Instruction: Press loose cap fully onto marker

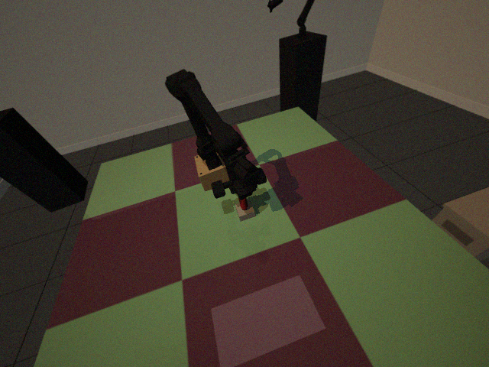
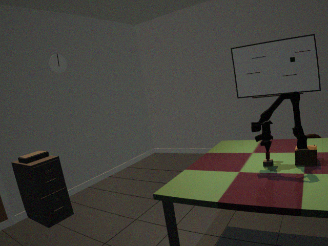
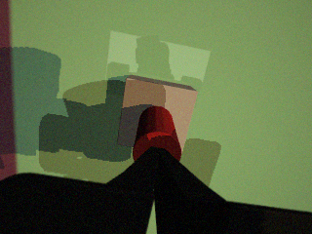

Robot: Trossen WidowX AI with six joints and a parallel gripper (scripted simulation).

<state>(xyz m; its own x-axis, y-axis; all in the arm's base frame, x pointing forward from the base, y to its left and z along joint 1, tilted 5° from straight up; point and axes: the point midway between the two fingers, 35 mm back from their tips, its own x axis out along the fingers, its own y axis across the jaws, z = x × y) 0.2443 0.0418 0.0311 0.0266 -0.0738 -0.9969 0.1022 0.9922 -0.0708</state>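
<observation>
Right now my gripper tip is 3 cm above the red cap. The rest, counted from my gripper tip: holder block (8 cm below).
</observation>
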